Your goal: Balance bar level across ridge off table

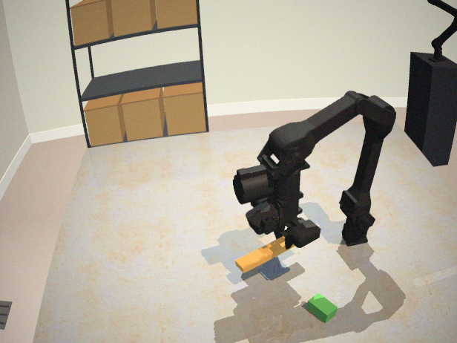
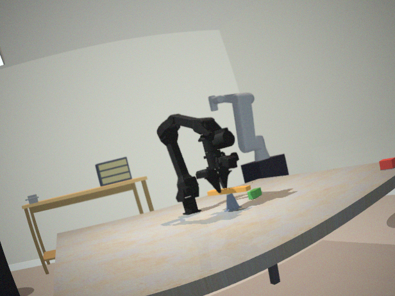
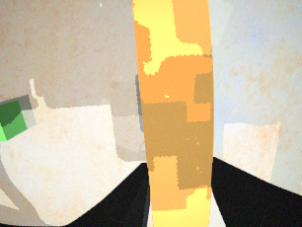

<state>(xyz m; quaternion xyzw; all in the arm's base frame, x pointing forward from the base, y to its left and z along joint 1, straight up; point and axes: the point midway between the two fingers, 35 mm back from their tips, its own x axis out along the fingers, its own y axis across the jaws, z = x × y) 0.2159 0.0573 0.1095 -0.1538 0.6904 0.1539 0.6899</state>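
Now: the orange bar 3 cm ahead of my gripper tip and 1 cm to the left of it. Round my gripper tip: green block: 18 cm to the left, 6 cm below, 6 cm behind; then red block: 52 cm ahead, 44 cm to the left, 6 cm below.
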